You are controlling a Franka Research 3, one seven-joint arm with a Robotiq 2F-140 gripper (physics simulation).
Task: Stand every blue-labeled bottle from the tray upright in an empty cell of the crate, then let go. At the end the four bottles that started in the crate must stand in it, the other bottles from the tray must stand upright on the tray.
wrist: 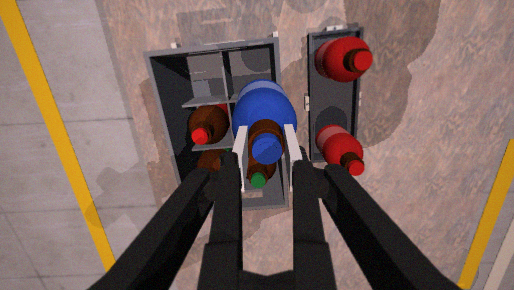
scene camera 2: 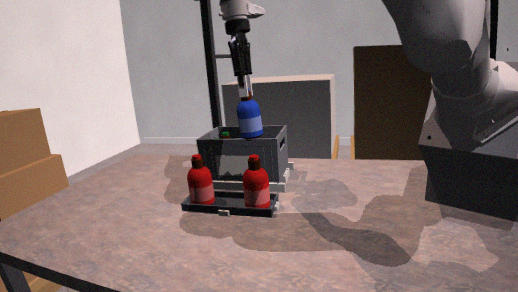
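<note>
My gripper point(scene camera 2: 245, 92) point(wrist: 266, 138) is shut on the neck of a blue-labeled bottle point(scene camera 2: 249, 117) point(wrist: 264, 102) with a blue cap. The bottle hangs nearly upright above the near side of the grey crate point(scene camera 2: 270, 162) point(wrist: 215, 48). In the wrist view, two cells at the crate's upper end show empty floor. A red-capped brown bottle point(wrist: 212, 121), a green-capped one point(wrist: 258, 179) and a partly covered brown bottle point(wrist: 209, 159) stand in other cells. The held bottle hides part of the crate. Two red bottles point(scene camera 2: 201, 185) point(scene camera 2: 256, 186) point(wrist: 341, 58) point(wrist: 336, 144) stand upright on the black tray point(scene camera 2: 250, 212) point(wrist: 336, 95).
The crate's walls and inner dividers rise around its cells. The tray lies close beside the crate on the table point(scene camera 2: 125, 215) point(wrist: 395, 175). Pale brackets point(scene camera 2: 224, 213) point(wrist: 306, 102) sit at the tray's edges. The robot's base stands at the right in the scene view.
</note>
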